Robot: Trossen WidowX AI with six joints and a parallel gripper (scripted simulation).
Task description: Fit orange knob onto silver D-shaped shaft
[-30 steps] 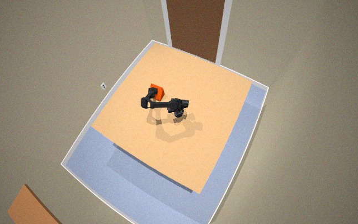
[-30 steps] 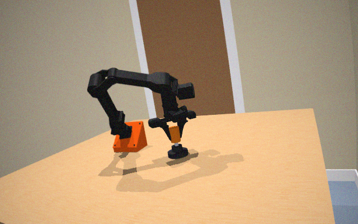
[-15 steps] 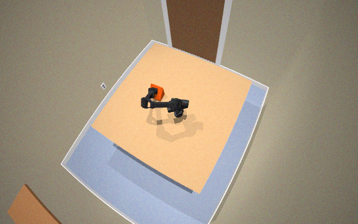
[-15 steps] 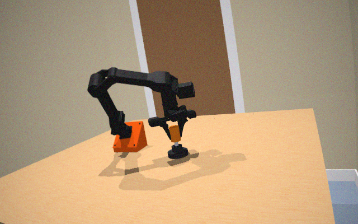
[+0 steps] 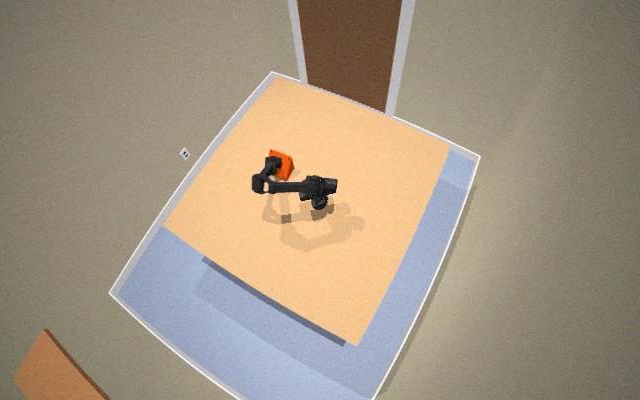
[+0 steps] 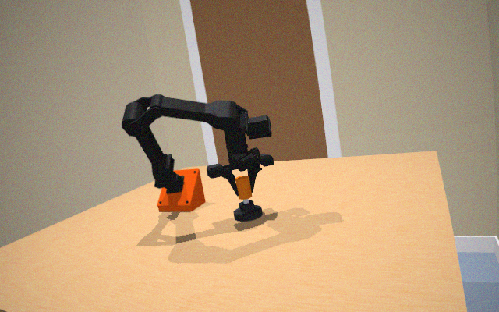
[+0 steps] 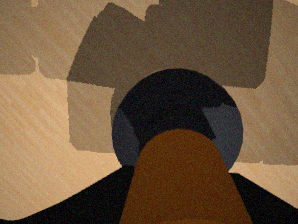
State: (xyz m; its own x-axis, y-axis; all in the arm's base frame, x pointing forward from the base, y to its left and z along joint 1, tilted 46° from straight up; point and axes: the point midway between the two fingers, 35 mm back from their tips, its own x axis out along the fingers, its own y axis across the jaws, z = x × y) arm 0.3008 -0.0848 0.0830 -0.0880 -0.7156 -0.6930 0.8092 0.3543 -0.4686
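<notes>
Right now my gripper tip is 40 mm above the round pedestal. Also, from my gripper tip: orange knob (30 mm above).
</notes>
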